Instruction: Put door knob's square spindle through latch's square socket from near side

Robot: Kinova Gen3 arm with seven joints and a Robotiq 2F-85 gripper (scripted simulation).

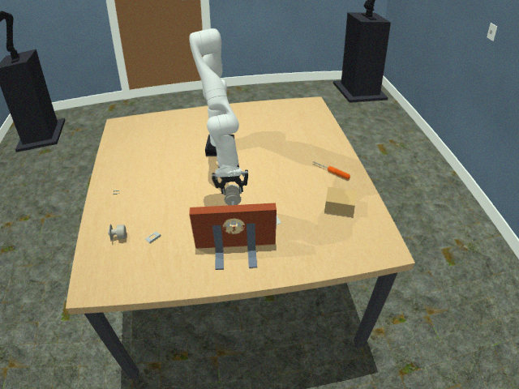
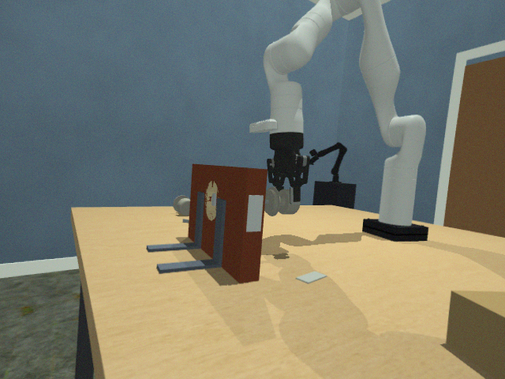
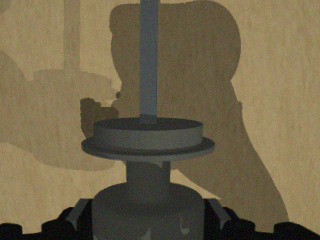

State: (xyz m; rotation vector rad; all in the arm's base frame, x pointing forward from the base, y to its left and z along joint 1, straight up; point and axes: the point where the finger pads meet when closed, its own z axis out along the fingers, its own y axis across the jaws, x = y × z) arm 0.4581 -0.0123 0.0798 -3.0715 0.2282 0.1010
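The door knob is 4 cm ahead of my hand and 1 cm below it. From my hand the other things lie so: tan box (43 cm to the left, 9 cm below, 6 cm ahead); wooden slab (16 cm ahead, 2 cm to the right, 2 cm below).
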